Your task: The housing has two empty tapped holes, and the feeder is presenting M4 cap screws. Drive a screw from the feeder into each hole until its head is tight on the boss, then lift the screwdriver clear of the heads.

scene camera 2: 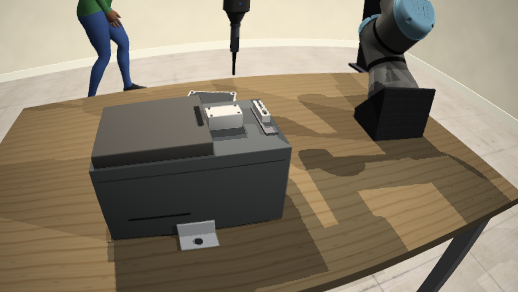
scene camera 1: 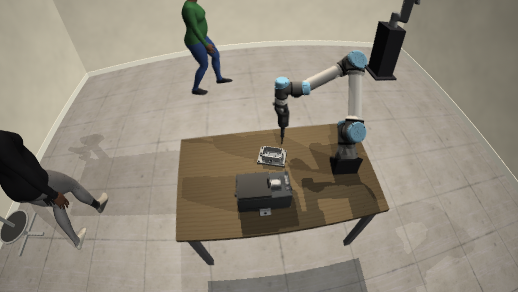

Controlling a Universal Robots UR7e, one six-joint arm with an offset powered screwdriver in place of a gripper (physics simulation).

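My screwdriver (scene camera 1: 282, 142) (scene camera 2: 233, 73) points straight down. Its bit tip is in the air above the back right corner of the housing, apart from it. It has no fingers, and whether a screw sits on the bit is too small to tell. The light metal housing (scene camera 1: 270, 160) (scene camera 2: 212, 92) lies on the table behind the feeder; in scene camera 2 its back rim and corners show and the rest is hidden by the feeder. The tapped holes and any screw heads in them cannot be made out. The dark box-shaped feeder (scene camera 1: 251, 186) (scene camera 2: 190, 195) stands nearer the cameras.
A white block (scene camera 1: 275, 184) (scene camera 2: 225, 118) and a narrow pale rail (scene camera 2: 262, 113) sit on the feeder's top. A small bracket (scene camera 1: 265, 212) (scene camera 2: 198, 235) is at its front. The arm's black base (scene camera 1: 346, 165) (scene camera 2: 402, 115) stands at the right. Two people stand off the table (scene camera 1: 195, 220).
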